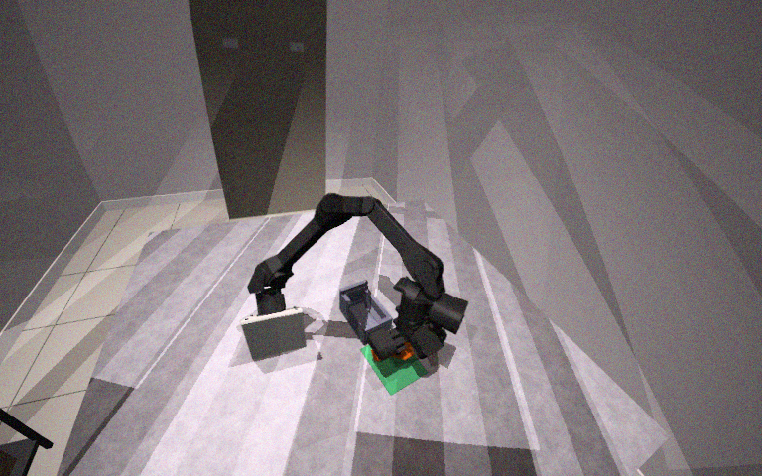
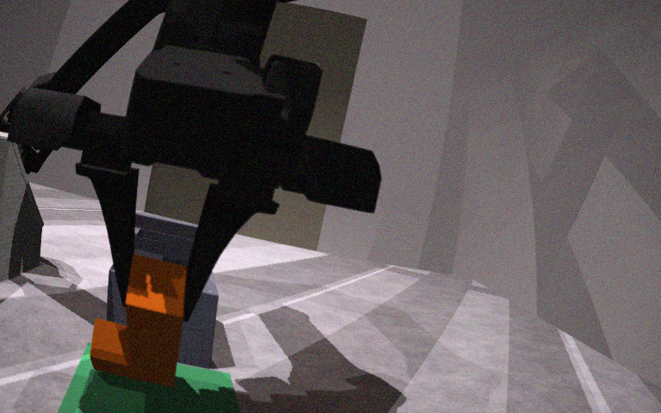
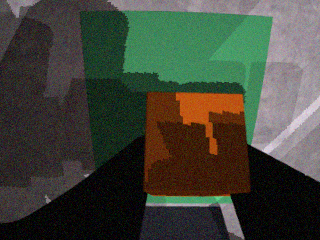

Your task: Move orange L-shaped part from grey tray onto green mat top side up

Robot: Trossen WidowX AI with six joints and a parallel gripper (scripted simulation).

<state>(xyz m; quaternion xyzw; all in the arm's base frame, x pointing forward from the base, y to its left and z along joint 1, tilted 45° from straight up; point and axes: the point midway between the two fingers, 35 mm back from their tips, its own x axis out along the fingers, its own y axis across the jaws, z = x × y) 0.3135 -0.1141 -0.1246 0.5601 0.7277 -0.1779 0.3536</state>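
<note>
The orange l-shaped part is 30 mm to the left of my gripper tip, 30 mm below it and 20 mm behind it. From my gripper tip the other things lie so: green mat (90 mm below, 20 mm to the left, 10 mm behind).
</note>
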